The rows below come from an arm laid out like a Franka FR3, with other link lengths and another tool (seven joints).
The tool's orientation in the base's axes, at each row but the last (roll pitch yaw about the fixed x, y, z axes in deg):
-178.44 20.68 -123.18
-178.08 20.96 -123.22
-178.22 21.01 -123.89
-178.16 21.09 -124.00
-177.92 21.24 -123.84
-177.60 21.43 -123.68
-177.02 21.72 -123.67
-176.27 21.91 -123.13
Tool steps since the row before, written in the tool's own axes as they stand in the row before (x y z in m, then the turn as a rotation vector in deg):
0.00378 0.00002 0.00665 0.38 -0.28 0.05
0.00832 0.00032 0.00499 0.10 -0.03 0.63
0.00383 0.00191 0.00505 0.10 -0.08 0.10
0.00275 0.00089 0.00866 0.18 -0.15 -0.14
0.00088 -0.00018 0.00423 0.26 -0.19 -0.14
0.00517 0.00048 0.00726 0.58 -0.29 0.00
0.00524 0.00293 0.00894 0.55 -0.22 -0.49
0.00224 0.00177 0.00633 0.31 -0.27 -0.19
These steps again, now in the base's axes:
-0.00052 -0.00108 -0.00755 0.05 -0.44 -0.17
-0.00340 -0.00492 -0.00764 0.11 0.08 -0.62
-0.00243 -0.00047 -0.00614 0.04 -0.09 -0.13
-0.00019 0.00081 -0.00909 0.00 -0.26 0.07
0.00067 0.00040 -0.00425 -0.01 -0.35 0.04
-0.00134 -0.00170 -0.00866 -0.06 -0.61 -0.20
-0.00288 0.00011 -0.01037 -0.22 -0.69 0.26
-0.00096 0.00101 -0.00680 0.02 -0.45 0.08

